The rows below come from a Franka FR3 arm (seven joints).
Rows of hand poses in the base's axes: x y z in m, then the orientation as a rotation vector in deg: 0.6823 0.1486 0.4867 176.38 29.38 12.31; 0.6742 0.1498 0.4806 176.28 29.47 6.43; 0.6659 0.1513 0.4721 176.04 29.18 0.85; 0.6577 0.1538 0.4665 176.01 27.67 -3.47; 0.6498 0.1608 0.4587 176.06 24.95 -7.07; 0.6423 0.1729 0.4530 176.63 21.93 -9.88; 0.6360 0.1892 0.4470 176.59 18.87 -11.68; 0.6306 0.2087 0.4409 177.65 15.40 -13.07
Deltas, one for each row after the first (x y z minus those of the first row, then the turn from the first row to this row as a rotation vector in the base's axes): -0.0081 0.0012 -0.0061 -1.01 3.64 0.02; -0.0164 0.0027 -0.0146 -1.97 7.10 -0.19; -0.0246 0.0052 -0.0202 -2.60 9.81 -1.18; -0.0325 0.0122 -0.0280 -3.11 12.06 -2.95; -0.0400 0.0243 -0.0337 -2.97 13.90 -4.91; -0.0463 0.0406 -0.0397 -3.31 15.01 -6.89; -0.0517 0.0601 -0.0458 -2.49 16.00 -9.13
